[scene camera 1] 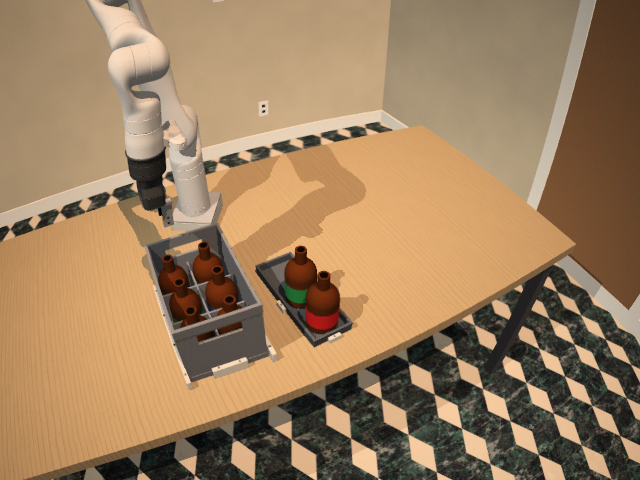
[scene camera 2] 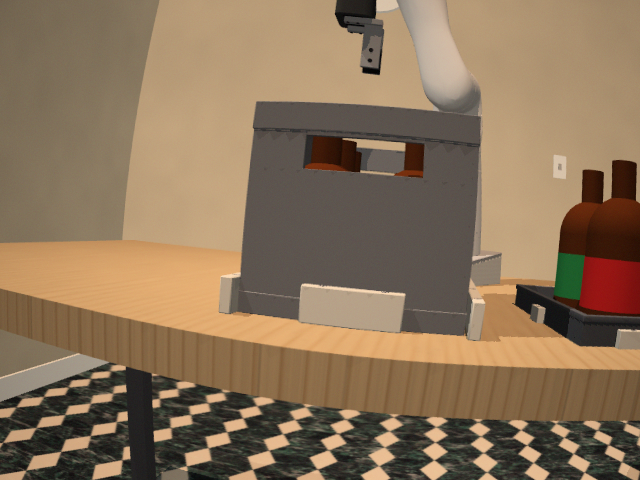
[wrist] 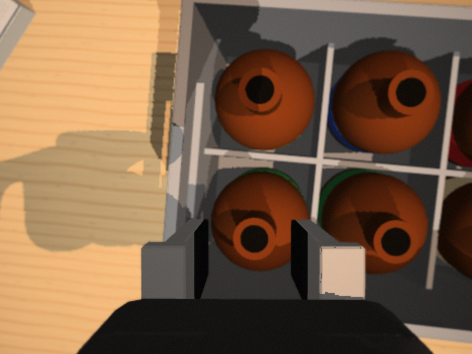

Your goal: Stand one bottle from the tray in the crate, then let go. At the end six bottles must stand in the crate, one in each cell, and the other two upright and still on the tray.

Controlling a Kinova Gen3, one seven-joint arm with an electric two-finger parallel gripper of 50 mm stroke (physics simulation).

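Where they show: gripper, between the fingertips: (scene camera 1: pixel 166 219) (scene camera 2: pixel 370 70) (wrist: pixel 249 247); arm's base, origin of its link: (scene camera 1: pixel 195 206).
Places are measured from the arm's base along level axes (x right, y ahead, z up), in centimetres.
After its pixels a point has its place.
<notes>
My gripper (scene camera 1: pixel 164 212) @(x 13.1, y 32.0, z 21.9 cm) (scene camera 2: pixel 371 69) @(x 13.1, y 32.0, z 21.9 cm) (wrist: pixel 249 247) @(x 13.1, y 32.0, z 21.9 cm) is open and empty, above the crate's rim at its robot-side end. In the wrist view the brown bottle (wrist: pixel 257 197) @(x 12.7, y 31.5, z 7.6 cm) (scene camera 1: pixel 173 279) @(x 14.9, y 34.2, z 7.2 cm) in an end cell shows below and between the fingers, its neck clear of them. The grey crate (scene camera 1: pixel 227 351) @(x 9.9, y 53.8, z 1.9 cm) (scene camera 2: pixel 356 232) @(x 10.6, y 53.8, z 2.5 cm) (wrist: pixel 350 7) @(x 1.2, y 36.2, z 12.7 cm) has a brown bottle in each cell; those seen look upright. The black tray (scene camera 1: pixel 279 268) @(x -12.9, y 30.7, z -4.3 cm) (scene camera 2: pixel 578 330) @(x -8.8, y 55.4, z -3.7 cm) bears two upright bottles: a green-label bottle (scene camera 1: pixel 297 294) @(x -10.7, y 45.1, z 0.9 cm) (scene camera 2: pixel 568 273) @(x -10.1, y 44.5, z 0.4 cm) and a red-label bottle (scene camera 1: pixel 322 316) @(x -11.7, y 54.5, z 2.5 cm) (scene camera 2: pixel 612 284) @(x -11.9, y 54.5, z 0.2 cm). The bottle bases in the crate are largely hidden.
Pale blocks (scene camera 1: pixel 230 367) @(x 10.4, y 55.0, z -2.3 cm) (scene camera 2: pixel 351 307) @(x 10.3, y 55.0, z -3.1 cm) stand against the crate's base, and a small pale block (scene camera 1: pixel 335 337) @(x -13.8, y 57.0, z -3.4 cm) touches the tray. The robot's base (scene camera 1: pixel 196 214) @(x 1.0, y 4.5, z 0.3 cm) stands behind the crate. The table's front edge (scene camera 1: pixel 289 395) @(x 1.5, y 64.5, z -6.2 cm) runs in front of crate and tray.
</notes>
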